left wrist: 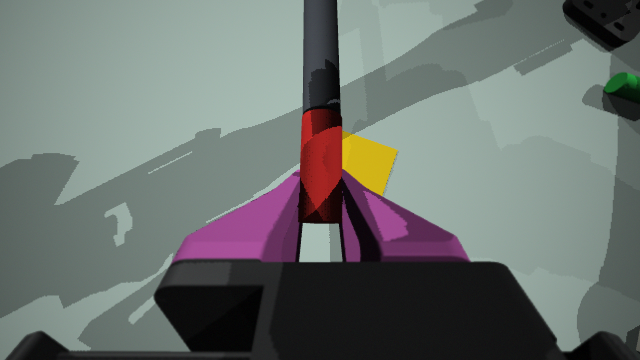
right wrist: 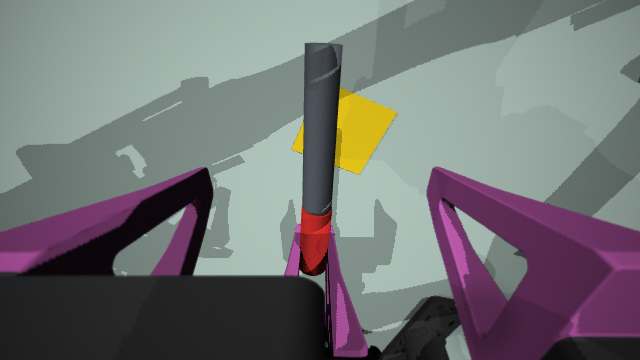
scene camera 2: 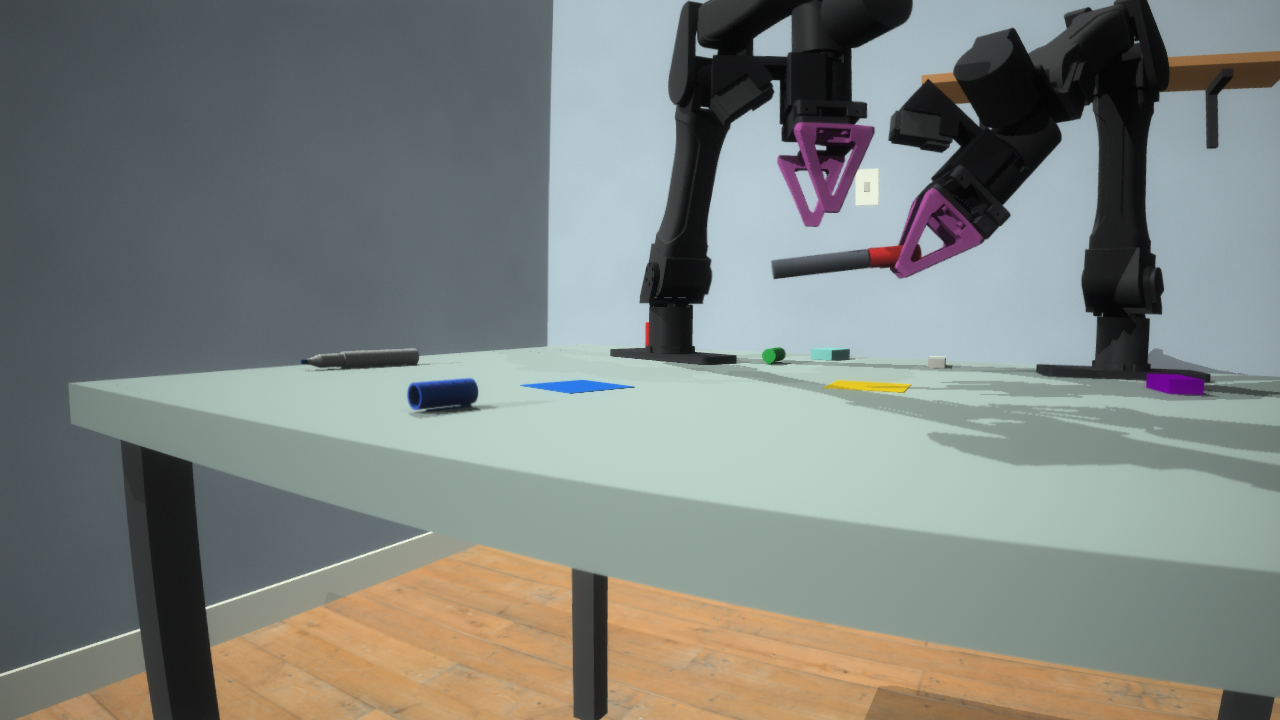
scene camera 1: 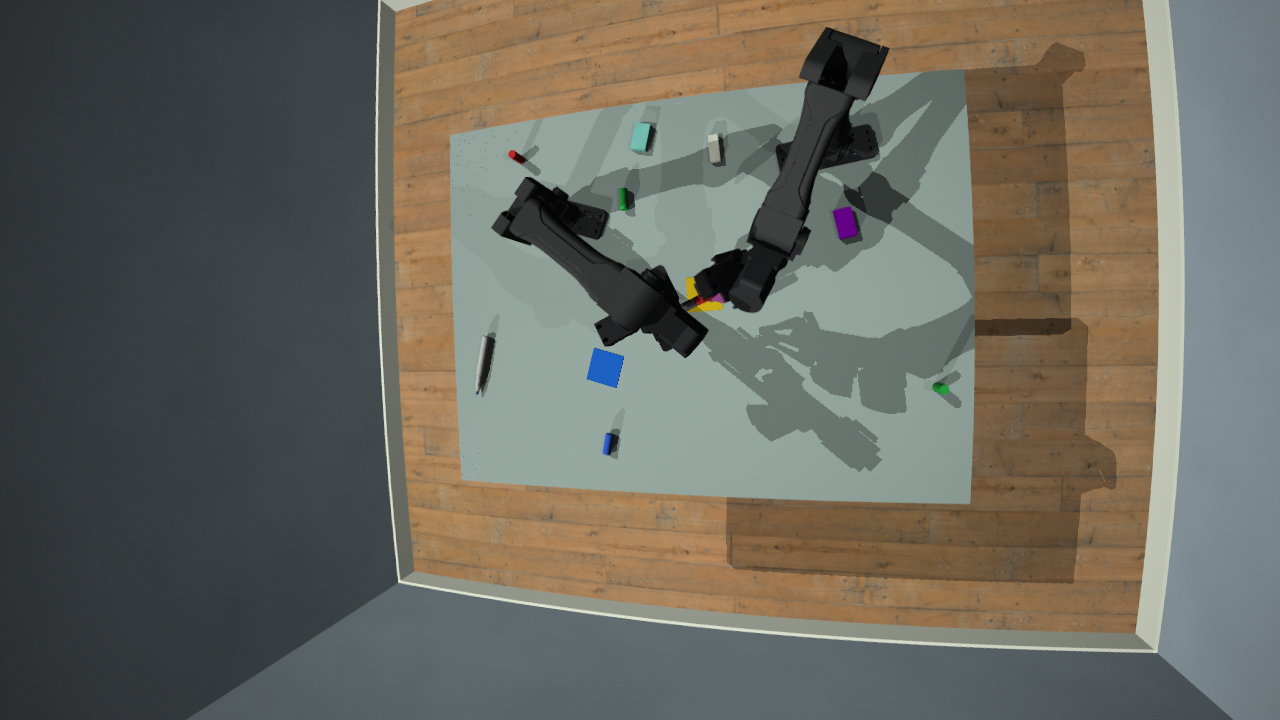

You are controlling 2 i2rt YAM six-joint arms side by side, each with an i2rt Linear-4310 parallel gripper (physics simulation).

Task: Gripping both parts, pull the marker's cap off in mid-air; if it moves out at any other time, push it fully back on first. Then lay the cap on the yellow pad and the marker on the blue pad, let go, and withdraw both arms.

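Seen in the pictures: left gripper, fingertip midpoint: (left wrist: 320, 180) (right wrist: 314, 224) (scene camera 2: 897, 273); right gripper, fingertip midpoint: (right wrist: 320, 179) (scene camera 2: 820, 220); left arm's base, link origin: (right wrist: 420, 332) (scene camera 2: 1120, 377); right arm's base, link origin: (scene camera 2: 670, 359) (scene camera 1: 565, 215).
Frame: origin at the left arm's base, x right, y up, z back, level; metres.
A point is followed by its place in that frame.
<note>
The marker's dark grey barrel (scene camera 2: 821, 263) @(x 0.353, y 0.117, z -0.290 m) (left wrist: 321, 50) @(x 0.341, y 0.128, z -0.277 m) (right wrist: 320, 125) @(x 0.365, y 0.125, z -0.283 m) is held nearly level in mid-air, with its red cap (scene camera 2: 882, 257) @(x 0.298, y 0.124, z -0.276 m) (left wrist: 321, 155) @(x 0.291, y 0.135, z -0.264 m) (right wrist: 316, 220) @(x 0.309, y 0.133, z -0.269 m) on one end; no clear gap shows between them. My left gripper (scene camera 2: 900, 266) @(x 0.284, y 0.110, z -0.263 m) (left wrist: 320, 180) @(x 0.284, y 0.110, z -0.263 m) is shut on the red cap. My right gripper (scene camera 2: 822, 218) @(x 0.356, y 0.159, z -0.280 m) (right wrist: 320, 179) @(x 0.356, y 0.159, z -0.280 m) is open and empty, above the barrel in scene camera 2; in its wrist view the barrel lies between the fingers' lines, not touched. The yellow pad (scene camera 1: 713, 306) @(x 0.293, y 0.001, z -0.277 m) (scene camera 2: 866, 386) @(x 0.310, y 0.001, z -0.253 m) (left wrist: 370, 162) @(x 0.324, y 0.001, z -0.226 m) (right wrist: 367, 130) @(x 0.317, y 0.001, z -0.223 m) lies below the marker. The blue pad (scene camera 1: 605, 368) @(x 0.564, y 0.000, z -0.370 m) (scene camera 2: 577, 386) @(x 0.562, y 0.001, z -0.373 m) lies to its left in both scene views.
A grey pen (scene camera 1: 484, 362) @(x 0.871, y 0.014, z -0.303 m) (scene camera 2: 366, 359) @(x 0.873, y 0.010, z -0.311 m) and a blue tube (scene camera 1: 608, 443) @(x 0.583, y 0.021, z -0.541 m) (scene camera 2: 443, 394) @(x 0.580, y 0.012, z -0.553 m) lie near the blue pad. A green cylinder (scene camera 1: 622, 198) @(x 0.447, y 0.021, z 0.000 m) (scene camera 2: 773, 355) @(x 0.443, y 0.012, z -0.024 m), a turquoise block (scene camera 1: 641, 137) @(x 0.380, y 0.015, z 0.128 m) (scene camera 2: 829, 353) @(x 0.380, y 0.010, z 0.099 m) and a pale block (scene camera 1: 715, 147) @(x 0.224, y 0.012, z 0.062 m) (scene camera 2: 936, 361) @(x 0.229, y 0.009, z 0.032 m) lie behind. A purple block (scene camera 1: 845, 222) @(x -0.009, y 0.015, z -0.159 m) (scene camera 2: 1174, 384) @(x 0.002, y 0.009, z -0.189 m) lies at right.
</note>
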